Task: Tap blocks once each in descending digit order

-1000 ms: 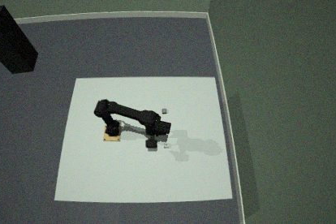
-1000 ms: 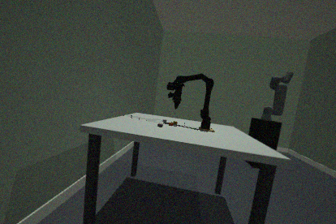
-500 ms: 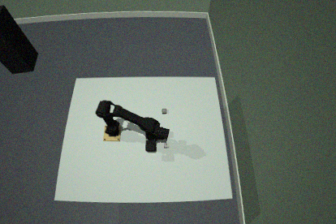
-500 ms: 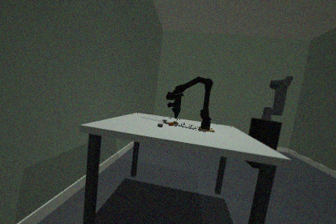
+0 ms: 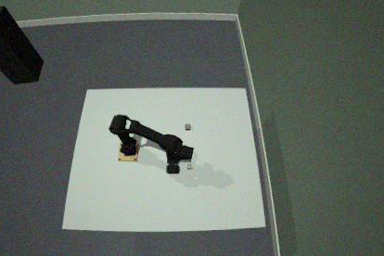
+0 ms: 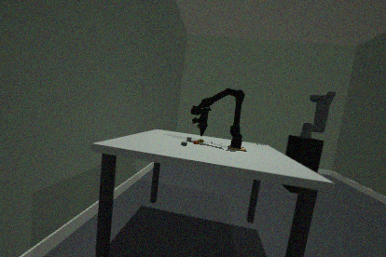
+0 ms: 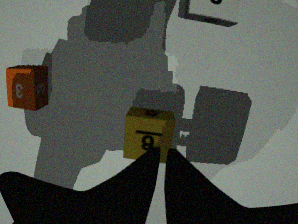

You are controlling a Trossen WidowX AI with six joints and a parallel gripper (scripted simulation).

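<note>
Now: the yellow block 3 cm below my gripper tip and 1 cm to the left of it. Round my gripper tip: orange block: 11 cm to the left, 3 cm below, 3 cm ahead; then white block: 9 cm ahead, 3 cm to the right, 3 cm below; then grey block: 21 cm to the left, 11 cm ahead, 3 cm below.
</note>
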